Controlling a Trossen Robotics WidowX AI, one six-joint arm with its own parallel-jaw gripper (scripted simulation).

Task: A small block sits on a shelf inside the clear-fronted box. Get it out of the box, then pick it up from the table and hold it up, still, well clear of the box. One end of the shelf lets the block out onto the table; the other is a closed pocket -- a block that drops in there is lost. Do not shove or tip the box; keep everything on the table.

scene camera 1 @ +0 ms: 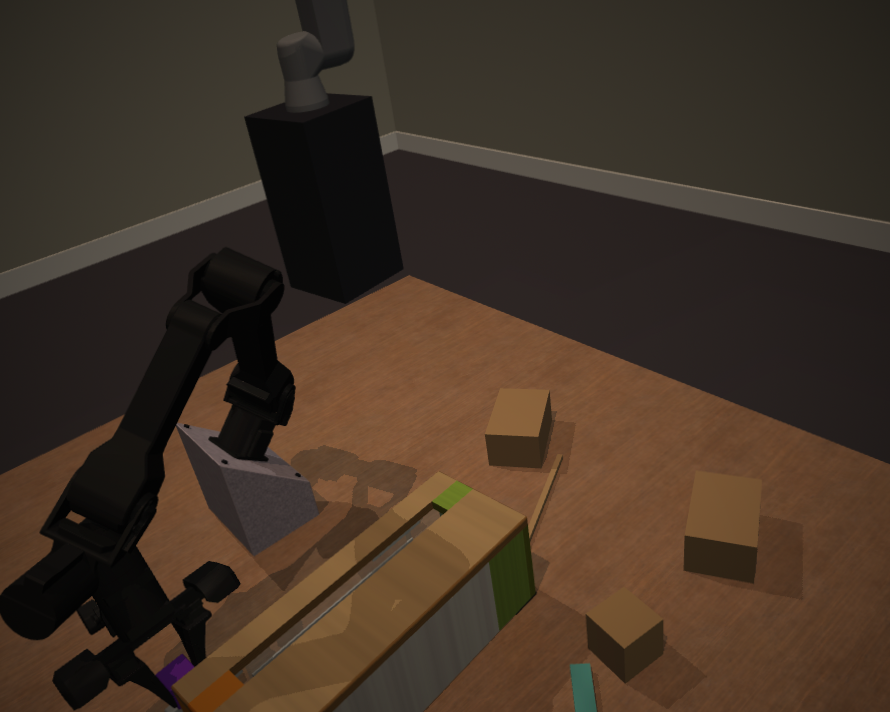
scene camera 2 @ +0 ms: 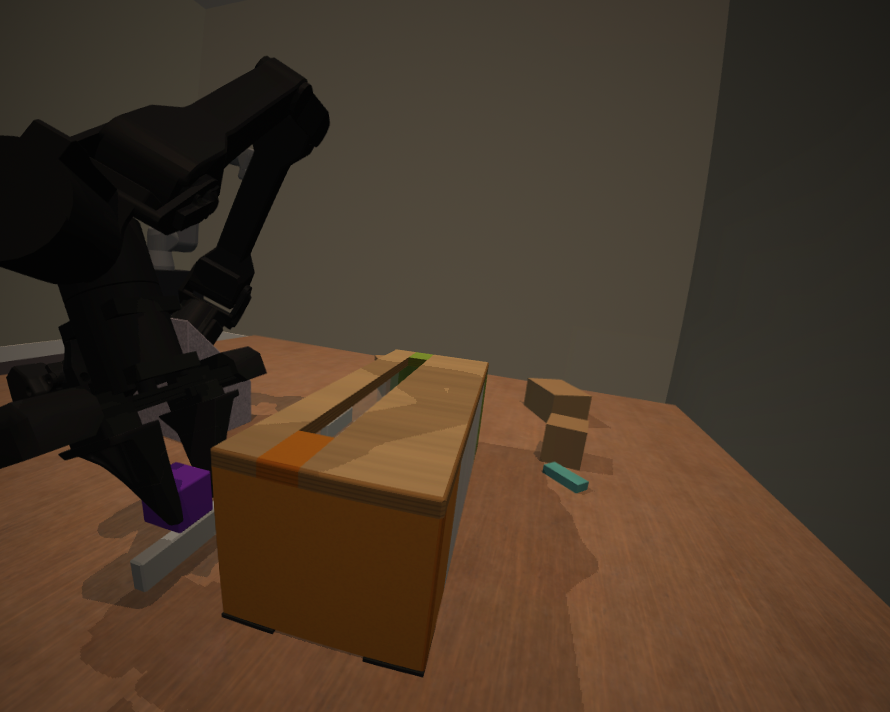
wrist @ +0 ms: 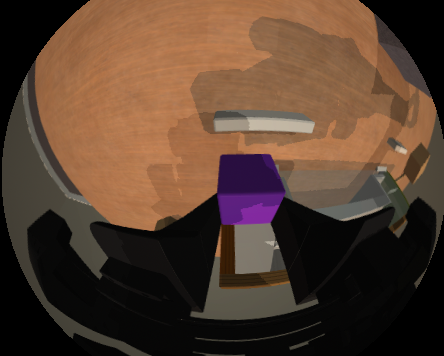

Path:
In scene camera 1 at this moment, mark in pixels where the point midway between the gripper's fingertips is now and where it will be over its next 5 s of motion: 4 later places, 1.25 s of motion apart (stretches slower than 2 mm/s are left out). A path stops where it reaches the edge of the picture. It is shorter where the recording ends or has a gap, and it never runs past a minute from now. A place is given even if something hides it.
The gripper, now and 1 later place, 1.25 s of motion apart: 190, 693; 207, 581

